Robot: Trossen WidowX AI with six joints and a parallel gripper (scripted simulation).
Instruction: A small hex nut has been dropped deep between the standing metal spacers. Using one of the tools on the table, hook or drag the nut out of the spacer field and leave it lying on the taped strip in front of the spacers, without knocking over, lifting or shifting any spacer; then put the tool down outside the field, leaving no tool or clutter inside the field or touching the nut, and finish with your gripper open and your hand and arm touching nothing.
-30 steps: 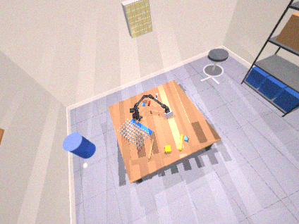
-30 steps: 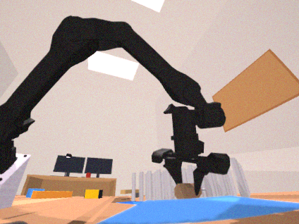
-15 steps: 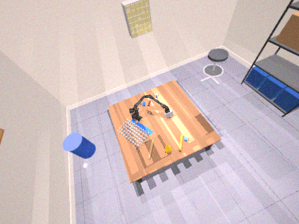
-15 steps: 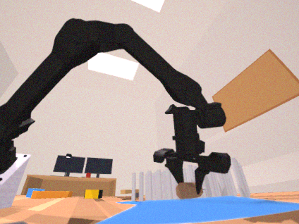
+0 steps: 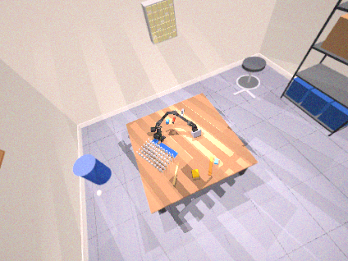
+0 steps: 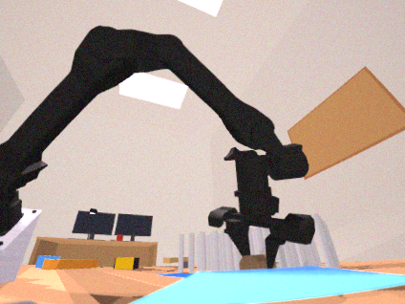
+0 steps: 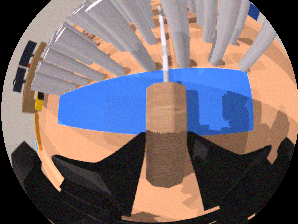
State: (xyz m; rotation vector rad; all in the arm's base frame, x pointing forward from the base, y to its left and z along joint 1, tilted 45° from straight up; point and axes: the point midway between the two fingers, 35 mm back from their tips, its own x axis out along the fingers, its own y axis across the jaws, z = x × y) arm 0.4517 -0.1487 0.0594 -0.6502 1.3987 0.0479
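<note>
Now: gripper tip 10 mm past the blue taped strip, 100 mm to the right of it and 20 mm above it. From my gripper tip the other things lie so: orange bar (390 mm behind, 600 mm to the left, 10 mm below).
</note>
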